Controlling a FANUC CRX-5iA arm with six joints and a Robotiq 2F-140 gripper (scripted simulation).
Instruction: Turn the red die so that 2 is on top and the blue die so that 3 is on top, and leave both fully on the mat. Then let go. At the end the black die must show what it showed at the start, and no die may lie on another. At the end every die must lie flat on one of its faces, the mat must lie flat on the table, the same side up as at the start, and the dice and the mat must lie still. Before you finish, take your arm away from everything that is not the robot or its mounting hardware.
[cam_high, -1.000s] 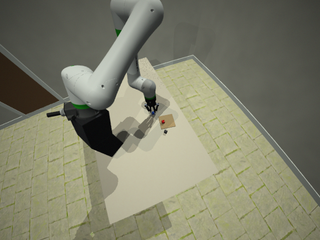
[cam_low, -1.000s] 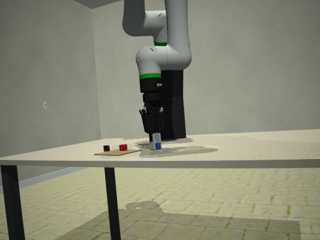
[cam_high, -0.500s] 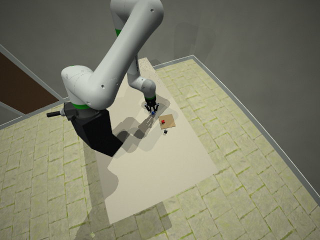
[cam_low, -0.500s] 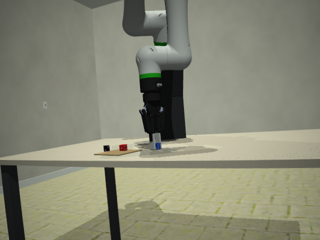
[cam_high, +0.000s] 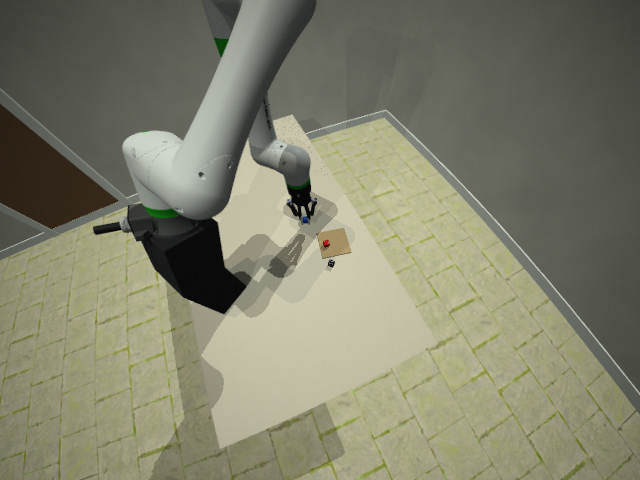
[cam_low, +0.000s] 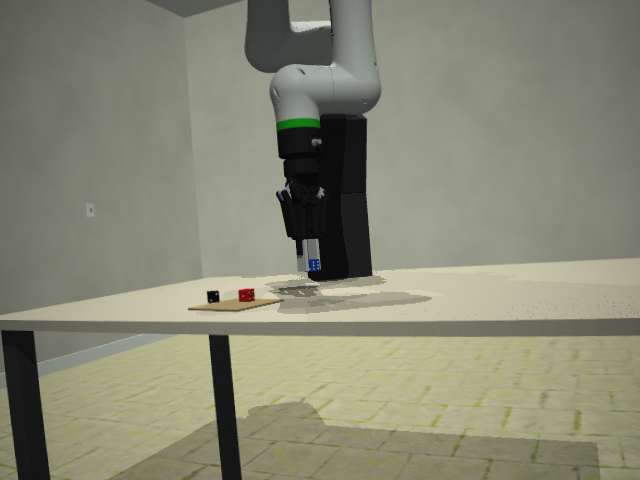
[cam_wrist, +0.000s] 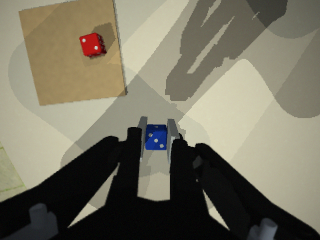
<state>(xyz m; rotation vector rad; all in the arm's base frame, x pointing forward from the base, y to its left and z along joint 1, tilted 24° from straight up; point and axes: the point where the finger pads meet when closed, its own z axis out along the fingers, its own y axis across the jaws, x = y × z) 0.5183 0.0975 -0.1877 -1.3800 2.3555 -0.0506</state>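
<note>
Now: the brown mat 80 mm ahead of my hand, 140 mm to the right of it and 90 mm below it. Round my hand: red die 40 mm ahead, 130 mm to the right, 80 mm below; blue die 10 mm to the left, 20 mm below; black die 10 mm ahead, 230 mm to the right, 80 mm below.
</note>
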